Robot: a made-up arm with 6 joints. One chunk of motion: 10 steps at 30 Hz.
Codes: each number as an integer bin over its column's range. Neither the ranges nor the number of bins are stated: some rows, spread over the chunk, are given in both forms.
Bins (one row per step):
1: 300 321 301 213 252 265
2: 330 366 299 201 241 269
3: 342 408 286 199 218 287
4: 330 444 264 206 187 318
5: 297 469 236 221 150 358
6: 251 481 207 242 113 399
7: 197 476 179 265 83 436
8: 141 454 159 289 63 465
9: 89 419 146 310 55 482
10: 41 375 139 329 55 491
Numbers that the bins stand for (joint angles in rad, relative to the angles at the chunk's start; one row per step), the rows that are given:
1: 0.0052 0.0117 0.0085 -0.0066 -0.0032 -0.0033
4: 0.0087 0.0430 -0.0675 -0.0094 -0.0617 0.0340
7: -0.0069 0.0511 -0.2422 0.0137 -0.1553 0.1172
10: -0.0252 0.0254 -0.3244 0.0388 -0.1805 0.1559
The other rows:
2: 0.0087 0.0231 0.0044 -0.0113 -0.0131 -0.0005
3: 0.0102 0.0338 -0.0223 -0.0121 -0.0338 0.0122
5: 0.0049 0.0493 -0.1251 -0.0035 -0.0950 0.0622
6: -0.0005 0.0524 -0.1847 0.0047 -0.1283 0.0911
8: -0.0134 0.0455 -0.2833 0.0231 -0.1733 0.1376
9: -0.0195 0.0366 -0.3100 0.0313 -0.1805 0.1496

